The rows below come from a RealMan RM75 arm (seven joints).
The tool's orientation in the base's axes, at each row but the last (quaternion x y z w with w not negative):
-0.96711, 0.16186, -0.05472, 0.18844
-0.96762, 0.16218, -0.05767, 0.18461
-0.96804, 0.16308, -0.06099, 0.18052
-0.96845, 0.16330, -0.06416, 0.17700
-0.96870, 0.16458, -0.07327, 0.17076
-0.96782, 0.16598, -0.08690, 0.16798
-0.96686, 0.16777, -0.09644, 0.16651
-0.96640, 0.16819, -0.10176, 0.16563
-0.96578, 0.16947, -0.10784, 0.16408
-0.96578, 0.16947, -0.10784, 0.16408
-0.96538, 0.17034, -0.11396, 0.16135
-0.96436, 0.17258, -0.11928, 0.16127
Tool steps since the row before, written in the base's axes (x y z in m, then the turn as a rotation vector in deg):
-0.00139, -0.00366, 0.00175, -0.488, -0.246, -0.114
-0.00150, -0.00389, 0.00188, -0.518, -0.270, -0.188
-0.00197, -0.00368, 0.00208, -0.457, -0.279, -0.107
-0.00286, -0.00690, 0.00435, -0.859, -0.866, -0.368
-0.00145, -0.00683, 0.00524, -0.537, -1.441, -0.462
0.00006, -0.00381, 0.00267, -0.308, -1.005, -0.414
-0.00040, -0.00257, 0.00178, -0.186, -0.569, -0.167
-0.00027, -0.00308, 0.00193, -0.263, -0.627, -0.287
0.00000, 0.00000, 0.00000, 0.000, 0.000, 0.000
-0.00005, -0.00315, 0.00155, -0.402, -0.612, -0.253
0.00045, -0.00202, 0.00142, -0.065, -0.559, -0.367
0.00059, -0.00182, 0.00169, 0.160, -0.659, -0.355
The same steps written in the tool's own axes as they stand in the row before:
-0.00001, 0.00295, -0.00312, -0.383, 0.402, -0.062
-0.00001, 0.00315, -0.00331, -0.407, 0.460, -0.006
-0.00048, 0.00305, -0.00349, -0.341, 0.420, -0.074
-0.00006, 0.00536, -0.00678, -0.537, 1.152, -0.093
0.00144, 0.00463, -0.00726, -0.046, 1.601, -0.118
0.00169, 0.00242, -0.00359, 0.019, 1.129, 0.018
0.00078, 0.00177, -0.00249, 0.009, 0.619, -0.055
0.00113, 0.00213, -0.00273, -0.058, 0.735, 0.020
0.00000, 0.00000, 0.00000, 0.000, 0.000, 0.000
0.00133, 0.00227, -0.00233, -0.186, 0.751, -0.044
0.00139, 0.00117, -0.00174, 0.084, 0.645, 0.168
0.00151, 0.00085, -0.00188, 0.329, 0.663, 0.194

